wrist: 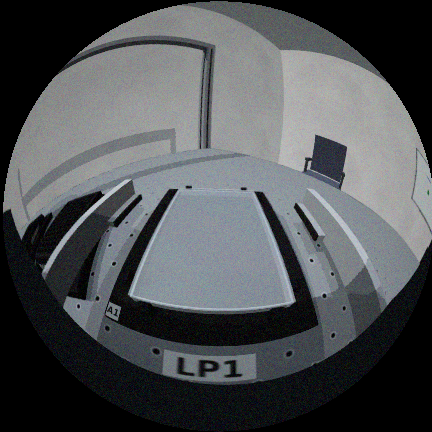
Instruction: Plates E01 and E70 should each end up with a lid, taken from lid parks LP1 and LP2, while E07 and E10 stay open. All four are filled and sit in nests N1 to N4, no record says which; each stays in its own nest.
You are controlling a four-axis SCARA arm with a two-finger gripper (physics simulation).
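Places are measured from the arm's base along level axes (x right, y back, z down), in millimetres.
Pixels of known places: gripper, fingertip midpoint: (216, 189).
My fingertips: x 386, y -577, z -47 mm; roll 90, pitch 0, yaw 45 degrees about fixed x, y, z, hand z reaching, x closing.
Note:
Behind a point stands the place of what it marks.
A pale grey lid (212, 250) @(x 352, y -541, z -31 mm) lies on the black lid park (225, 330) @(x 326, y -502, z -23 mm) in the middle of the wrist view. A white label (209, 367) reading LP1 is fixed in front of the park, and a small tag (113, 311) @(x 279, y -541, z -23 mm) reading A1 is at its near left corner. My gripper (216, 189) @(x 386, y -577, z -47 mm) is open, one finger on the left and one on the right, with dark pads facing inward. The lid lies between and below the fingers, with a gap on each side. Plates E01, E70, E07, E10 and lid park LP2 cannot be made out.
A dark ribbed object (70, 220) @(x 243, y -653, z -37 mm) stands at the left, partly behind the left finger. The park stands on a grey surface with rows of small holes. A dark blue chair (329, 156) and pale walls (245, 95) are in the background.

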